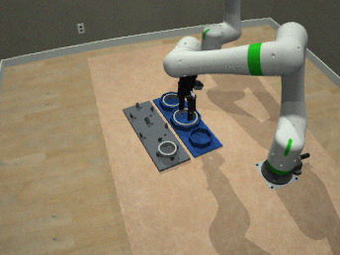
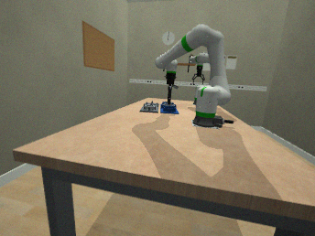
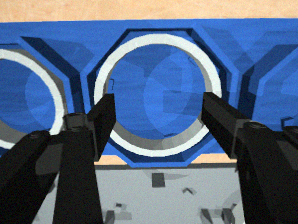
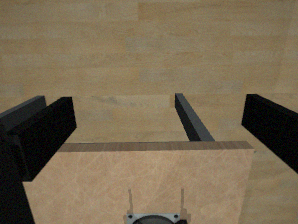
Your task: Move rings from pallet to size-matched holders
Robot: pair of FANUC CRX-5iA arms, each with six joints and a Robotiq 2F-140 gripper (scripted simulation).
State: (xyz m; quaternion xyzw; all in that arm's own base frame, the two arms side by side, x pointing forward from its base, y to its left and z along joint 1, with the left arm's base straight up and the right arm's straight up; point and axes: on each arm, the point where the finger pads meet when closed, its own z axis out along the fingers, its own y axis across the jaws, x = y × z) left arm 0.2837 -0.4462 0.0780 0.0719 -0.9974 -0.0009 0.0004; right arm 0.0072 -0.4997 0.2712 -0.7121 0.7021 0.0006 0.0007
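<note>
Now: the blue pallet 6 cm below my left hand. Round my left hand: grey holder board 18 cm ahead, 7 cm below, 4 cm to the left; then small ring 19 cm to the left, 14 cm ahead, 5 cm below.
</note>
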